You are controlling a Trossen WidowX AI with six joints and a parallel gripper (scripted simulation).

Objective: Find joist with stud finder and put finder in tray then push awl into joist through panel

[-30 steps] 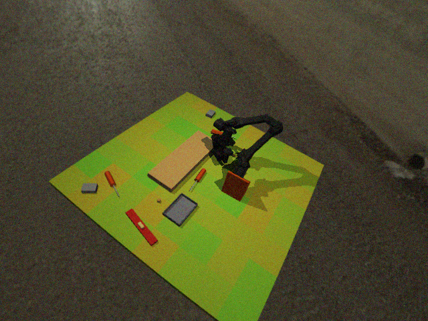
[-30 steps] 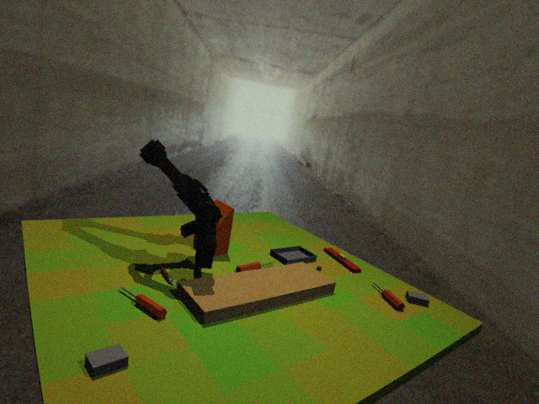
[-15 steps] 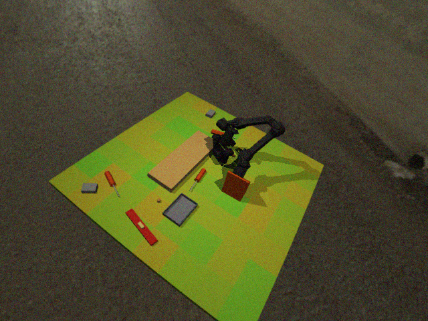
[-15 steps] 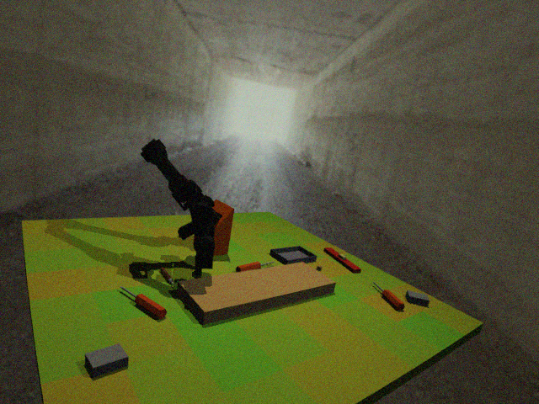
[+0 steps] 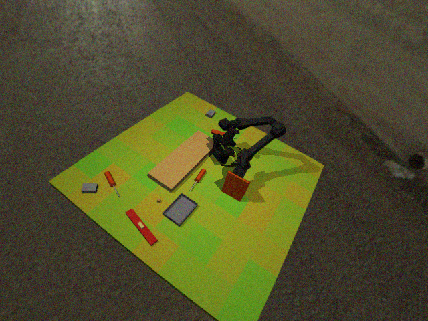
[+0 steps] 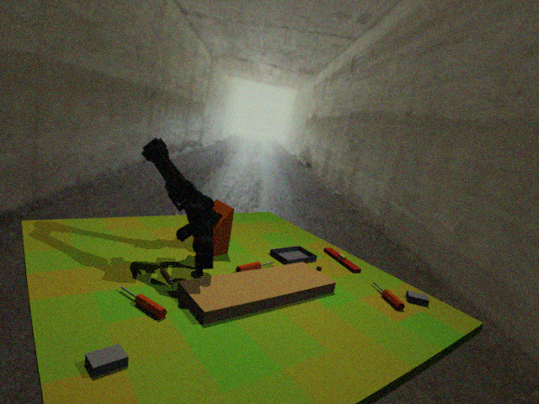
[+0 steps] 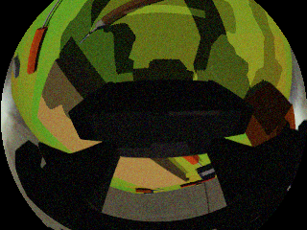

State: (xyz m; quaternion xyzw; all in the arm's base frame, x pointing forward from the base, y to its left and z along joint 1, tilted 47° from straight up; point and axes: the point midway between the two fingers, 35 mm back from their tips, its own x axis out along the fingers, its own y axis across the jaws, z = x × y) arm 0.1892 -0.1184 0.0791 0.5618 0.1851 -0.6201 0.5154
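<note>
My gripper tip is 20 mm past the stud finder. From my gripper tip the other things lie so: grey tray 430 mm to the left, 60 mm below, 10 mm behind; tan cube 450 mm to the left, 120 mm ahead, 70 mm below; awl 140 mm to the right, 70 mm below, 20 mm behind.
</note>
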